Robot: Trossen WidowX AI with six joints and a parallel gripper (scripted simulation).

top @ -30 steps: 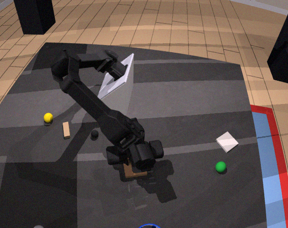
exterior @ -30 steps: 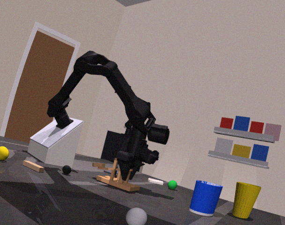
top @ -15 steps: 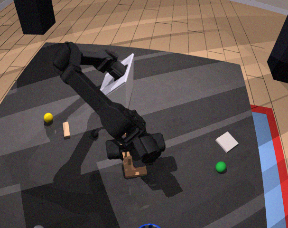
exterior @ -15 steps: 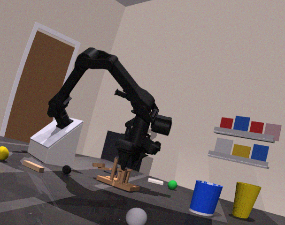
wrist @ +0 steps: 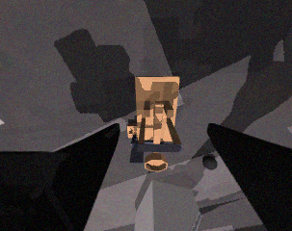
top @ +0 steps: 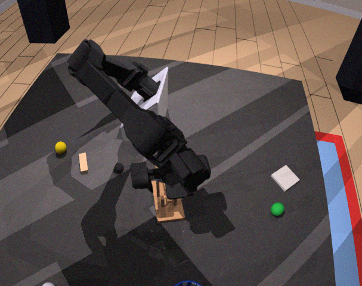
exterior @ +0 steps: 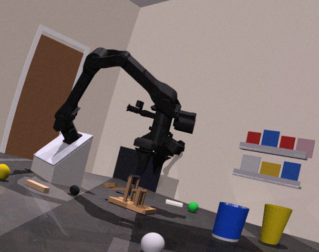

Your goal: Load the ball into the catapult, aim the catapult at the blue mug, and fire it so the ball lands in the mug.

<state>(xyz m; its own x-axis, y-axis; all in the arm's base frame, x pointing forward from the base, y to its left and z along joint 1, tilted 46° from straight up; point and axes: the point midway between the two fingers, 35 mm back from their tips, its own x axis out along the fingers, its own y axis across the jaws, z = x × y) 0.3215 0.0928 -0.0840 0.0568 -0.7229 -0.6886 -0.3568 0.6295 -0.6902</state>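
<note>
My gripper tip is 4 cm past the catapult upright frame, 4 cm above it and 2 cm to the left of it. Round my gripper tip: blue mug (27 cm ahead, 10 cm to the left, 10 cm below); then black ball (19 cm to the right, 11 cm below, 11 cm behind); then green ball (33 cm to the left, 10 cm below, 5 cm behind).
</note>
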